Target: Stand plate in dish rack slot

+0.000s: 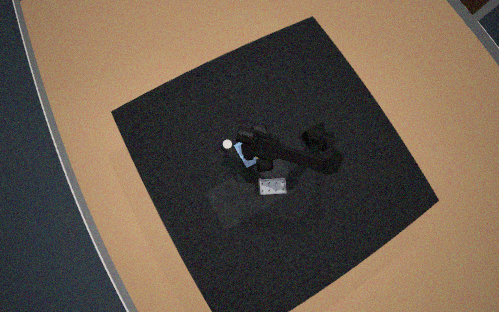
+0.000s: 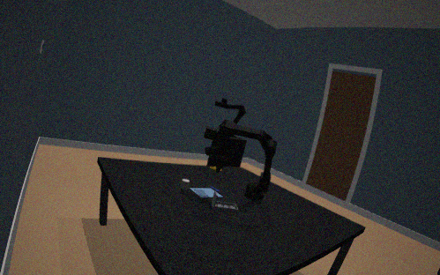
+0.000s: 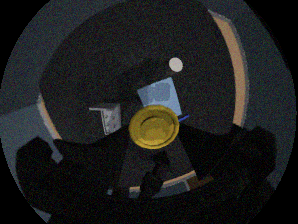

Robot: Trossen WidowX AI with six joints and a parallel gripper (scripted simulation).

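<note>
Right now the dish rack is 15 cm to the left of my gripper tip, 14 cm below it and 2 cm ahead of it. Also, from my gripper tip: small white cylinder 13 cm to the right, 13 cm below, 8 cm ahead; then plate 1 cm above.
</note>
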